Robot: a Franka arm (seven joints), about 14 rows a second.
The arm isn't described. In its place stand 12 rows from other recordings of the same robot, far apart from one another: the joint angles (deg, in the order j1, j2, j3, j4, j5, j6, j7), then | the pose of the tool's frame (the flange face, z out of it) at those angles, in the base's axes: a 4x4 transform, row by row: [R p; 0 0 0 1], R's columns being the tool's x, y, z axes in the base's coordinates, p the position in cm.
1.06, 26.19, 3.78, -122.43, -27.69, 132.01, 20.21 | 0.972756 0.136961 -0.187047 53.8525; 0.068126 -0.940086 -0.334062 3.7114; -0.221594 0.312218 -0.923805 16.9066; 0 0 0 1
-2.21, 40.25, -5.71, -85.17, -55.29, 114.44, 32.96 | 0.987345 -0.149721 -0.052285 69.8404; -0.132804 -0.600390 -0.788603 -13.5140; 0.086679 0.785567 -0.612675 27.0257; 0 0 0 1
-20.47, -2.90, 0.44, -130.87, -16.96, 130.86, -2.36 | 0.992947 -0.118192 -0.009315 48.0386; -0.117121 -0.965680 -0.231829 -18.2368; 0.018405 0.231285 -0.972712 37.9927; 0 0 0 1
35.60, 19.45, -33.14, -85.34, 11.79, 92.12, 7.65 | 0.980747 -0.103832 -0.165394 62.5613; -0.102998 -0.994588 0.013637 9.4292; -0.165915 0.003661 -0.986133 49.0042; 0 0 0 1
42.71, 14.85, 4.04, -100.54, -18.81, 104.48, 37.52 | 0.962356 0.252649 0.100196 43.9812; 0.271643 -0.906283 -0.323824 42.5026; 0.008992 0.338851 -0.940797 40.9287; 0 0 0 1
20.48, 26.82, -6.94, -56.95, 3.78, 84.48, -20.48 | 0.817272 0.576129 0.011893 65.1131; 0.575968 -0.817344 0.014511 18.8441; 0.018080 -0.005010 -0.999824 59.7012; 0 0 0 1
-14.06, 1.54, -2.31, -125.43, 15.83, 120.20, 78.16 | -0.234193 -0.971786 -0.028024 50.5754; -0.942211 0.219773 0.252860 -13.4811; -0.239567 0.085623 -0.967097 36.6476; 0 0 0 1
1.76, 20.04, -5.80, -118.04, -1.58, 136.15, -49.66 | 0.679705 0.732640 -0.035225 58.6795; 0.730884 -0.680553 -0.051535 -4.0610; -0.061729 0.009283 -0.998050 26.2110; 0 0 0 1
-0.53, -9.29, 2.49, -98.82, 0.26, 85.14, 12.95 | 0.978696 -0.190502 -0.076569 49.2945; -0.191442 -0.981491 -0.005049 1.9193; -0.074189 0.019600 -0.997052 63.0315; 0 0 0 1
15.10, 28.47, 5.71, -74.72, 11.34, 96.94, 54.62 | 0.782078 -0.596872 -0.179156 64.5103; -0.567423 -0.800903 0.191271 25.0380; -0.257652 -0.047932 -0.965048 45.2231; 0 0 0 1
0.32, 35.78, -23.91, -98.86, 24.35, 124.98, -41.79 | 0.993281 0.109437 -0.037642 61.8469; 0.113349 -0.985579 0.125642 -22.6209; -0.023349 -0.129065 -0.991361 23.8647; 0 0 0 1
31.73, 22.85, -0.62, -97.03, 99.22, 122.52, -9.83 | 0.937551 -0.346862 0.026172 56.8735; -0.077762 -0.135661 0.987699 39.3770; -0.339045 -0.928053 -0.154162 41.2570; 0 0 0 1
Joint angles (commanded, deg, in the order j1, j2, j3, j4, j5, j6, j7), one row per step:
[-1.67, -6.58, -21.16, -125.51, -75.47, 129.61, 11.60]
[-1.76, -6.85, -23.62, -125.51, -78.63, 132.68, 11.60]
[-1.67, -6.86, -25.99, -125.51, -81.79, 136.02, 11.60]
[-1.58, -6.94, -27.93, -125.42, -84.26, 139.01, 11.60]
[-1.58, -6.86, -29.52, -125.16, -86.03, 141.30, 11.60]
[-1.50, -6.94, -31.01, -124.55, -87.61, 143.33, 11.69]
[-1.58, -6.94, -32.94, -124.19, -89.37, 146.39, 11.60]
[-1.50, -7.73, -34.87, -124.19, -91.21, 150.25, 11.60]
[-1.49, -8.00, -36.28, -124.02, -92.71, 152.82, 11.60]
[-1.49, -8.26, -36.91, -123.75, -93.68, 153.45, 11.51]
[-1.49, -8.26, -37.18, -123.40, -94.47, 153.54, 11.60]
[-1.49, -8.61, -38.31, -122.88, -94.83, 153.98, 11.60]
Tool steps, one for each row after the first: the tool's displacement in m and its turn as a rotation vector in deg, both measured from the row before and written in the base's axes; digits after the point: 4 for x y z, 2 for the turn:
[-0.0065, -0.0168, 0.0033, -1.25, -0.55, 1.59]
[-0.0053, -0.0134, 0.0007, -1.09, -0.22, 2.12]
[-0.0045, -0.0100, 0.0016, -0.70, -0.33, 1.93]
[-0.0039, -0.0093, 0.0014, -0.49, -0.24, 1.25]
[-0.0033, -0.0088, 0.0056, -0.60, -0.69, 1.05]
[-0.0061, -0.0109, 0.0026, -0.23, -0.44, 1.54]
[-0.0078, -0.0067, 0.0057, 0.22, -1.14, 2.43]
[-0.0056, -0.0059, 0.0028, -0.11, -0.45, 1.57]
[-0.0033, -0.0041, 0.0036, -0.60, -0.09, 0.40]
[-0.0010, -0.0027, 0.0025, -0.68, 0.04, 0.10]
[-0.0062, -0.0091, 0.0063, -0.28, -0.69, -0.61]

